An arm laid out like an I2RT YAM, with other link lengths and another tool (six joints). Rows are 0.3 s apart.
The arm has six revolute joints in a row. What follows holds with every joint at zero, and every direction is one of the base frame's.
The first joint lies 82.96 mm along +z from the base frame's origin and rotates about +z.
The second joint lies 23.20 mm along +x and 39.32 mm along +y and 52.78 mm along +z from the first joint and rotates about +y.
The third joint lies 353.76 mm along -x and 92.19 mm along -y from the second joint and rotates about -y.
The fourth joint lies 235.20 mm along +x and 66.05 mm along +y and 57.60 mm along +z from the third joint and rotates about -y.
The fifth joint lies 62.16 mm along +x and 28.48 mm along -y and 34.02 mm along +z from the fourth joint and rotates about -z.
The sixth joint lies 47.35 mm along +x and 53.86 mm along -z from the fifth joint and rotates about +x.
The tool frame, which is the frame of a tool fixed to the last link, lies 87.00 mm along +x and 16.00 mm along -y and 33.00 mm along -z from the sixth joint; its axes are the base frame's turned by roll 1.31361, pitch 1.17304 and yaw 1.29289 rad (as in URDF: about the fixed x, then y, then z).
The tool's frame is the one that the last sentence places.
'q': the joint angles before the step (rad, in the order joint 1, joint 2, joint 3, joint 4, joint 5, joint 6). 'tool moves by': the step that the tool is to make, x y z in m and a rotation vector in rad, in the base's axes. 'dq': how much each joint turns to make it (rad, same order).
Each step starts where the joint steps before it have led.
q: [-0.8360 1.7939 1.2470 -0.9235 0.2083 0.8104]
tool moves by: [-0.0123 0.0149 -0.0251 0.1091 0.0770 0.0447]
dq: [0.0000 0.0468 -0.0722 -0.0048 -0.0177 -0.0449]
